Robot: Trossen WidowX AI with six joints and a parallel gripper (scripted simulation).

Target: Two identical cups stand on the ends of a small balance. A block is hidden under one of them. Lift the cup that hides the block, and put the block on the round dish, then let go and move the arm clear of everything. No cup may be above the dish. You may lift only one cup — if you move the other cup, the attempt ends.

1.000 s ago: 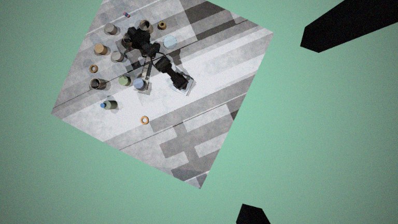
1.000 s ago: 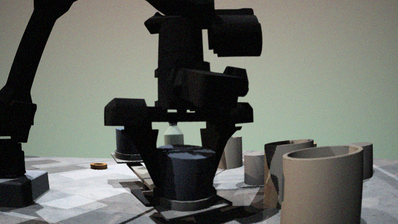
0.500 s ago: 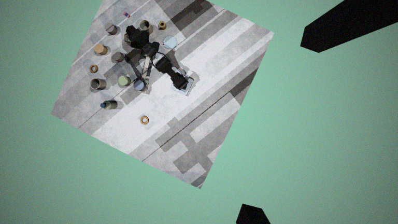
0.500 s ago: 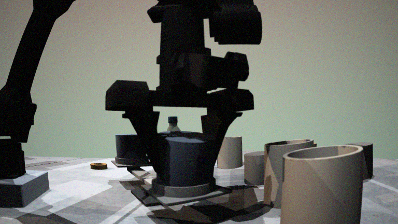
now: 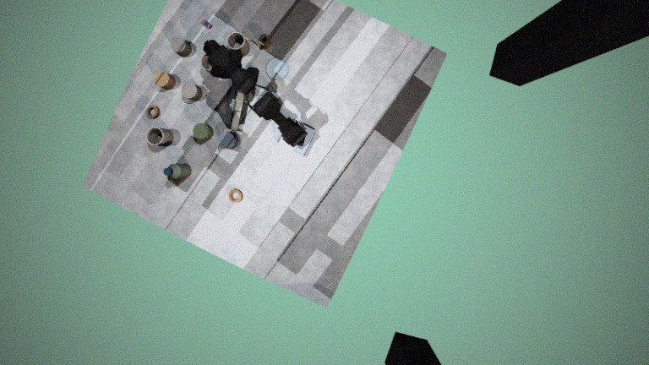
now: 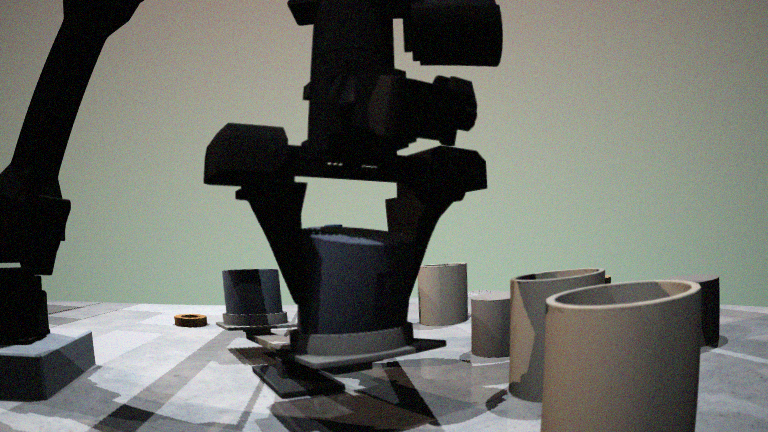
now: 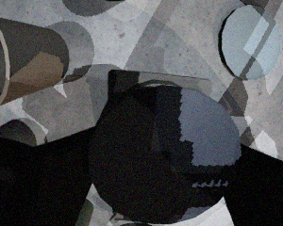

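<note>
Right now the grey-green block is 1 cm to the left of my gripper tip and 2 cm below it. The rest, counted from my gripper tip: green cylinder (13 cm ahead, 27 cm to the left, 5 cm below); pale blue round dish (12 cm behind, 10 cm to the right, 9 cm below); small balance (1 cm behind, 13 cm to the left, 7 cm below).
</note>
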